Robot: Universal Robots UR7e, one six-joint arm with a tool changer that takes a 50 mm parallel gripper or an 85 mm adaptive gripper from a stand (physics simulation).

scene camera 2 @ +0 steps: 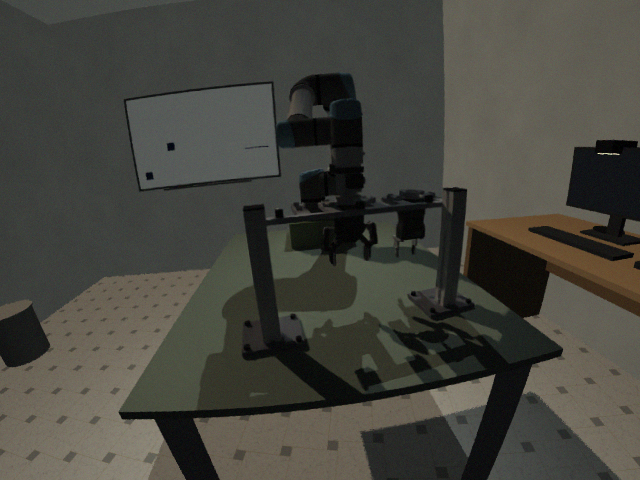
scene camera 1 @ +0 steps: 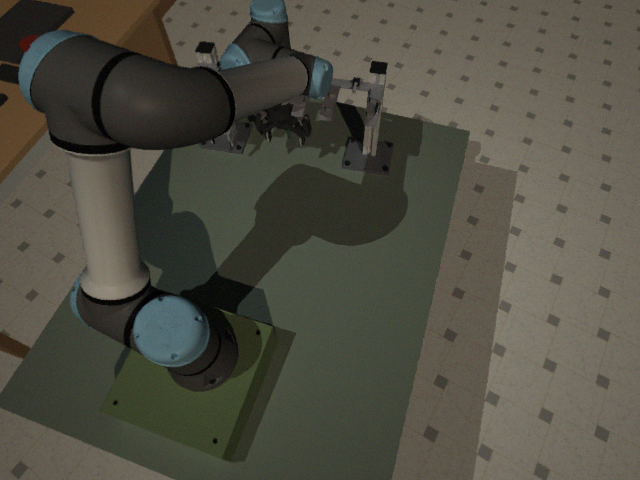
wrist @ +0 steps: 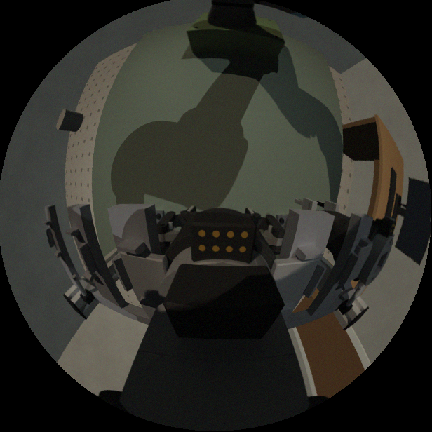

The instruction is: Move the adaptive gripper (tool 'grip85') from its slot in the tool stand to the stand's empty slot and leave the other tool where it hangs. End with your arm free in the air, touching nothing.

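Pixels of known places: arm's base, origin of its link: (scene camera 1: 203,355).
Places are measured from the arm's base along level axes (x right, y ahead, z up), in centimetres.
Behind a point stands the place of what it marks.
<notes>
The adaptive gripper (scene camera 1: 284,138) (scene camera 2: 349,258) hangs in the stand's middle slot with its dark fingers spread open and nothing between them. Its body and gold contacts (wrist: 223,241) show in the wrist view. The arm's tool changer (scene camera 2: 347,180) @[x 0.1, y 66.7, z 23.6 cm] (wrist: 222,300) is upright directly over it, at its top plate; whether a small gap remains cannot be told. The other tool (scene camera 2: 410,224) @[x -18.0, y 62.8, z 10.5 cm] (wrist: 377,260), with thin fingers, hangs in the slot at the right in scene camera 2. The empty slot's prongs (scene camera 2: 301,208) @[x 11.0, y 65.2, z 17.8 cm] are at the left there.
The stand's two posts (scene camera 2: 262,279) @[x 21.0, y 76.0, z 5.9 cm] (scene camera 2: 451,248) @[x -23.7, y 73.8, z 6.7 cm] rise from bolted base plates, joined by a crossbar (scene camera 2: 382,209) @[x -6.7, y 70.9, z 17.1 cm]. The arm (scene camera 1: 165,103) @[x 4.2, y 15.0, z 57.8 cm] reaches over the green table top (scene camera 1: 356,289) @[x 27.6, y 28.5, z -10.7 cm] from its base block (scene camera 1: 175,408) @[x -1.5, y -11.6, z -0.8 cm]. A wooden desk (scene camera 2: 558,222) with a monitor stands beside the table.
</notes>
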